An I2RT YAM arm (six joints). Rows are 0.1 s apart.
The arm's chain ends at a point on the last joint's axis. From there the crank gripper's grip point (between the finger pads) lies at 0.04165 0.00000 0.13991 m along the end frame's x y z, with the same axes.
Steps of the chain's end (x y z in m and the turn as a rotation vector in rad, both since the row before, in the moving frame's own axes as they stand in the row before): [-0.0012 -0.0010 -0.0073 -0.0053 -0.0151 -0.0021]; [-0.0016 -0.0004 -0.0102 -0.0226 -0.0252 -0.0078]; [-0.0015 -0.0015 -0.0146 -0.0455 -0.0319 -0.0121]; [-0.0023 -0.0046 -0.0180 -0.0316 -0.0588 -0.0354]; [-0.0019 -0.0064 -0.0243 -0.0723 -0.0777 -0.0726]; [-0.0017 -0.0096 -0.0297 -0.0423 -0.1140 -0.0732]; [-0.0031 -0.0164 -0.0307 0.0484 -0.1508 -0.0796]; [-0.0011 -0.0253 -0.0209 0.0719 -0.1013 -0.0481]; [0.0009 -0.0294 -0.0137 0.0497 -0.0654 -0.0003]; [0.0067 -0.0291 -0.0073 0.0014 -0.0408 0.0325]
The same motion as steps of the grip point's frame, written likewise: [-0.0033 -0.0003 -0.0067 -0.0053 -0.0151 -0.0021]; [-0.0051 0.0025 -0.0092 -0.0226 -0.0252 -0.0078]; [-0.0059 0.0044 -0.0135 -0.0455 -0.0319 -0.0121]; [-0.0105 -0.0015 -0.0158 -0.0316 -0.0588 -0.0354]; [-0.0126 0.0012 -0.0218 -0.0723 -0.0777 -0.0726]; [-0.0178 -0.0061 -0.0259 -0.0423 -0.1140 -0.0732]; [-0.0250 -0.0257 -0.0263 0.0484 -0.1508 -0.0796]; [-0.0157 -0.0371 -0.0178 0.0719 -0.1013 -0.0481]; [-0.0083 -0.0364 -0.0115 0.0497 -0.0654 -0.0003]; [0.0009 -0.0280 -0.0057 0.0014 -0.0408 0.0325]
